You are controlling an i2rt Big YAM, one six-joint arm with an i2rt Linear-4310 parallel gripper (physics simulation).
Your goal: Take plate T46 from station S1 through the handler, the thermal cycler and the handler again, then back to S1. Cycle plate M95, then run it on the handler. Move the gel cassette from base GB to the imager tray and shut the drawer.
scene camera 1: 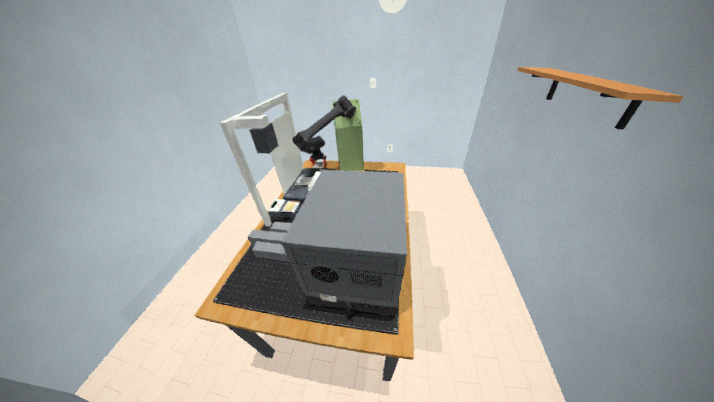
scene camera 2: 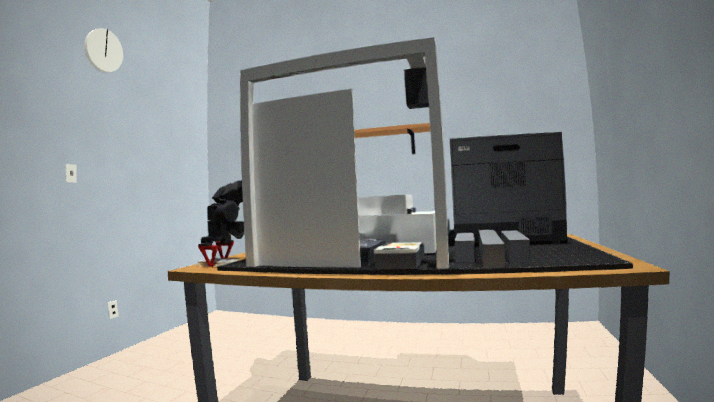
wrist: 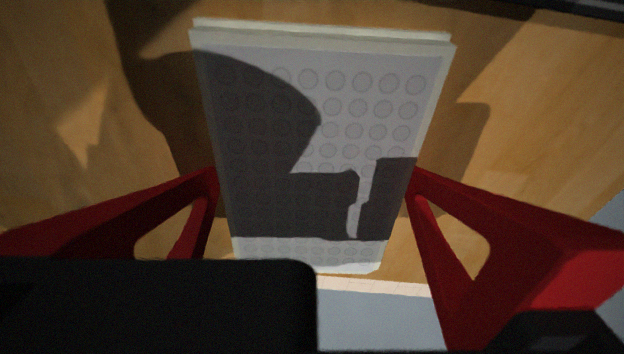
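A pale plate with rows of round wells lies flat on the wooden table top at its end beyond the black mat. No label can be read on it. My gripper is open, with its red fingers low on either side of the plate, one beside each long edge; the plate is not gripped. In scene camera 2 a low box with a white and yellow top stands on the mat; whether it carries the gel cassette is unclear. The large dark cabinet stands at the other end.
A pale upright frame with a panel and a hanging black box stands along the table side. White equipment shows behind it. Grey blocks stand by the cabinet. The arm's green pillar is nearby.
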